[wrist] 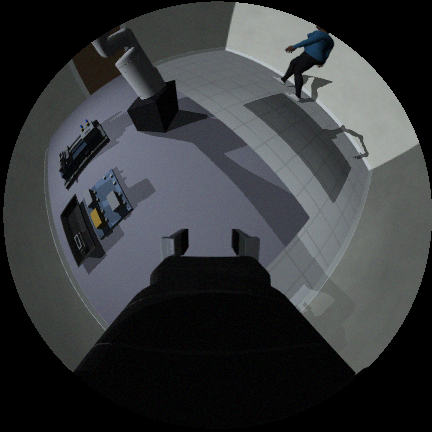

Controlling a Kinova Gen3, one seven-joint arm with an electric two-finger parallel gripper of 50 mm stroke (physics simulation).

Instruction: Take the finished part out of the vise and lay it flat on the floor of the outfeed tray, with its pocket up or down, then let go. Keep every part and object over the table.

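Frame: origin at the arm's base, x ahead, y left, z up, level; centimetres.
Seen in the pictures: gripper, fingertip midpoint: (209, 237); arm's base at its link origin: (151, 91).
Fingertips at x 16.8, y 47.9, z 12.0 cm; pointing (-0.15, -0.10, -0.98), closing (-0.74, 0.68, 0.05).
Offsets run from my fingertips to a thing's top centre. "*": to the spot under its first point. Level surfaces: height alone.
My gripper (209, 237) is open and empty, with its two fingers wide apart high above the table. A dark, walled tray @(* dz -25.7, dx +36.0, dy -38.1 cm) (74, 220) lies at the left and has a small white outlined shape in it. A blue board @(* dz -26.1, dx +15.4, dy -35.6 cm) (106, 187) beside it bears a yellow block @(dz -22.5, dx +23.5, dy -28.0 cm) (96, 218), a light grey block @(dz -22.5, dx +14.5, dy -27.4 cm) (114, 201) and several small pegs. Farther up at the left stands a dark device @(dz -17.0, dx +20.3, dy -66.0 cm) (82, 152) with long rails and a grey-blue middle. I cannot tell for certain which of these is the vise, and the finished part cannot be made out. The gripper is well to the right of them all.
The arm's black base block (154, 109) stands on the table @(dz -26.9 cm) (170, 170) at the upper middle, with the light grey arm rising from it. The table's edge runs along the right, with tiled floor beyond. A person in blue (316, 47) stands by the far wall.
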